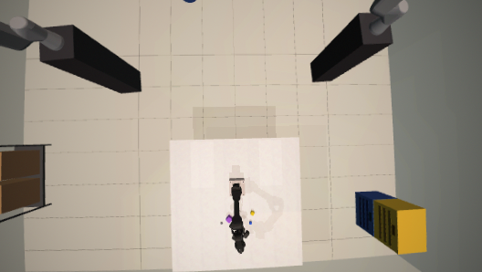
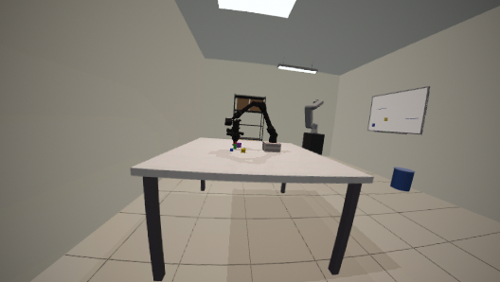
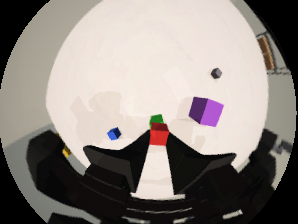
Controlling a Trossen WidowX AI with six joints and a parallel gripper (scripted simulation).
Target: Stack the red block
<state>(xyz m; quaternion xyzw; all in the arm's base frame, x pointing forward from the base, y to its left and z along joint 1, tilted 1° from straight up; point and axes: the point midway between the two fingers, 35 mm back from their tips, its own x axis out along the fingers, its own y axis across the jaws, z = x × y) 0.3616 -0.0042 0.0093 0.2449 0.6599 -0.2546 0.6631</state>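
The red block lies right at my gripper tip. Round my gripper tip: purple block 4 cm behind, 9 cm to the right, 3 cm below; blue block 3 cm ahead, 11 cm to the left, 4 cm below; yellow block 7 cm behind, 14 cm to the left, 4 cm below.
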